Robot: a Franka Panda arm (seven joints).
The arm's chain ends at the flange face. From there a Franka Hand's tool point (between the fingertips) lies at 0.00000 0.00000 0.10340 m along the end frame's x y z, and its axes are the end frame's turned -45 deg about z.
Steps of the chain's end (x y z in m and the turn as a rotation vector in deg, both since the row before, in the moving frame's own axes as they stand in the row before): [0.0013 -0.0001 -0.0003 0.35 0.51 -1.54]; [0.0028 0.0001 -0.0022 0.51 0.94 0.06]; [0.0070 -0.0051 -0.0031 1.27 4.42 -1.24]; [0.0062 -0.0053 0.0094 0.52 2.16 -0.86]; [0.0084 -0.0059 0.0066 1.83 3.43 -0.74]
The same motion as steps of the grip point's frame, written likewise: [0.0021 0.0010 -0.0003 -0.11 0.61 -1.54]; [0.0038 0.0026 -0.0022 -0.30 1.03 0.06]; [0.0159 0.0053 -0.0034 -2.23 4.02 -1.24]; [0.0116 0.0027 0.0093 -1.16 1.90 -0.86]; [0.0168 0.0038 0.0064 -1.13 3.72 -0.74]
